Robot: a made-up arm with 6 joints.
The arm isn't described. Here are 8 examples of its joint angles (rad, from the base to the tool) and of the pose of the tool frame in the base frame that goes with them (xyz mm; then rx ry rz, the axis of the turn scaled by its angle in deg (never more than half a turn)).
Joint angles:
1: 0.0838 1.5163 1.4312 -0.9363 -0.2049 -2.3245
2: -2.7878 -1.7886 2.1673 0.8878 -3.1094 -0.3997
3: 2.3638 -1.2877 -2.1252 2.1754 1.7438 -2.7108
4: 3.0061 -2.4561 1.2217 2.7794 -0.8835 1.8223
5: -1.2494 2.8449 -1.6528 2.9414 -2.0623 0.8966
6: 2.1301 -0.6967 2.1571 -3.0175 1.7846 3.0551
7: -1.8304 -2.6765 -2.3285 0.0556 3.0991 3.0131
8: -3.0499 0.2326 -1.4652 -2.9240 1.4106 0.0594
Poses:
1: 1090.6 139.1 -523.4 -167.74 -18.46 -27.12
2: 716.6 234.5 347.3 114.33 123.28 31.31
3: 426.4 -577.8 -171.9 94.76 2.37 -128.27
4: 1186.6 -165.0 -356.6 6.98 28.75 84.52
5: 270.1 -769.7 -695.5 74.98 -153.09 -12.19
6: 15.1 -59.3 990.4 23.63 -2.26 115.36
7: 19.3 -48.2 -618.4 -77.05 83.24 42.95
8: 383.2 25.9 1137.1 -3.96 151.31 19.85
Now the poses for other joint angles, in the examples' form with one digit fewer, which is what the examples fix.
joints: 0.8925 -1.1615 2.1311 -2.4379 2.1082 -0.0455
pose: -275 -381 837 44.2 80.1 -107.1
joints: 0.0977 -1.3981 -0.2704 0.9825 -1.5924 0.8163
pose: -1508 -201 149 50.8 127.2 -62.2
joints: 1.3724 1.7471 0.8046 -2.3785 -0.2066 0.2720
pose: 214 1294 -650 -150.9 -29.0 -2.3
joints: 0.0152 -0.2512 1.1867 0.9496 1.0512 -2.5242
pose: 306 107 1362 -96.2 26.2 -42.7
